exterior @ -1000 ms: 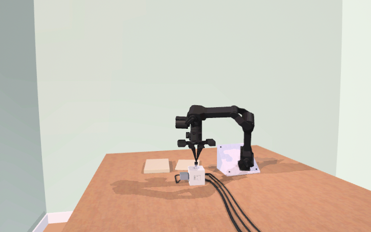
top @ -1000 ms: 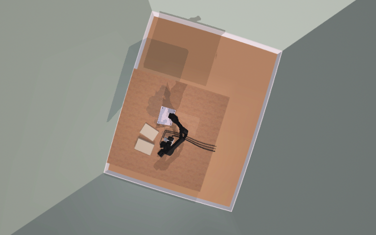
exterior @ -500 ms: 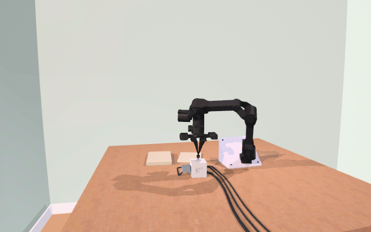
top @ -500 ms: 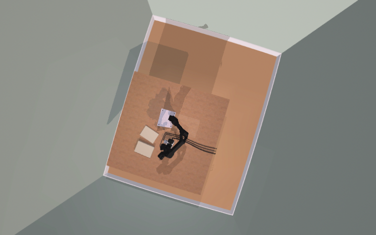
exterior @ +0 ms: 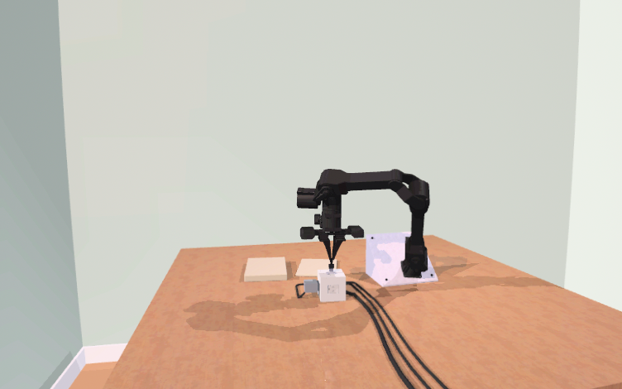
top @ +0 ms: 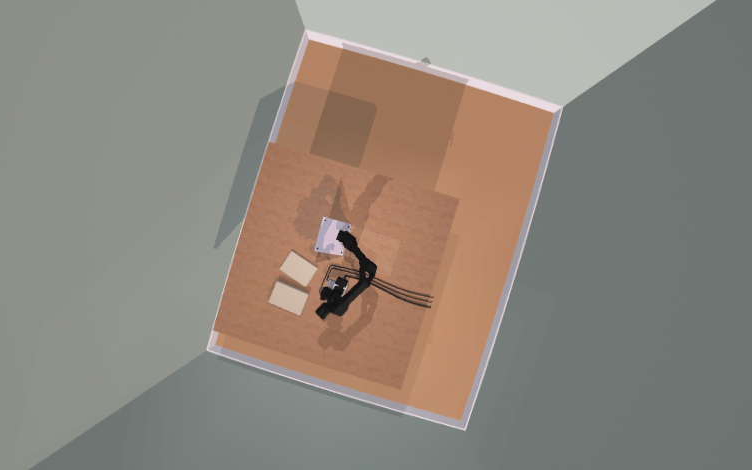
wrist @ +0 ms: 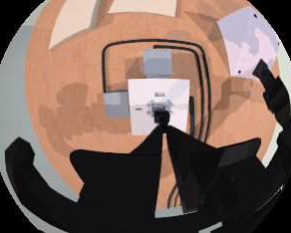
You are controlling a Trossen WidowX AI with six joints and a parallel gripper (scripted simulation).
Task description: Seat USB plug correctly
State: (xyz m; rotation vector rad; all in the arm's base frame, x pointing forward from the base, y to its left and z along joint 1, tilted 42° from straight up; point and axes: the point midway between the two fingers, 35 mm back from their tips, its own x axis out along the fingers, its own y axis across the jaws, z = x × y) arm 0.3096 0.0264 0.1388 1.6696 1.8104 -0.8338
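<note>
My gripper tip is 5 cm above the usb socket and 1 cm to the left of it. Round my gripper tip: usb plug (2 cm below).
</note>
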